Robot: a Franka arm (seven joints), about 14 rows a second.
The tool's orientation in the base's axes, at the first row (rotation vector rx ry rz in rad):
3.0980, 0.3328, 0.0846
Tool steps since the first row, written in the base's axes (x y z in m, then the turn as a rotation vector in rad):
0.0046, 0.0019, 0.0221, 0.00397, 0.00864, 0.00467
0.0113, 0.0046, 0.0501, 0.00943, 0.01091, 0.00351
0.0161, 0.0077, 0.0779, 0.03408, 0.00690, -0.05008
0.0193, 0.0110, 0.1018, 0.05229, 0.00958, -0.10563
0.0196, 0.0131, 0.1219, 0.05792, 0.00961, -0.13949
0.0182, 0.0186, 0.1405, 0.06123, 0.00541, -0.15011
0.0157, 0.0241, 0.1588, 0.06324, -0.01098, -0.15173
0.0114, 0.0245, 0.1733, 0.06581, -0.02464, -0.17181
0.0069, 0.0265, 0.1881, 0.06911, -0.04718, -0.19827
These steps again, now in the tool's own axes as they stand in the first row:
0.0060, -0.0002, -0.0218, 0.00595, -0.00746, -0.00460
0.0146, -0.0006, -0.0495, 0.01170, -0.00856, -0.00317
0.0213, -0.0018, -0.0770, 0.03215, -0.00105, 0.05179
0.0264, -0.0036, -0.1007, 0.04764, -0.00149, 0.10822
0.0282, -0.0050, -0.1208, 0.05140, -0.00136, 0.14234
0.0289, -0.0101, -0.1396, 0.05319, 0.00312, 0.15321
0.0286, -0.0154, -0.1581, 0.05158, 0.01951, 0.15524
0.0252, -0.0163, -0.1728, 0.05015, 0.03279, 0.17569
0.0220, -0.0187, -0.1879, 0.04721, 0.05471, 0.20271

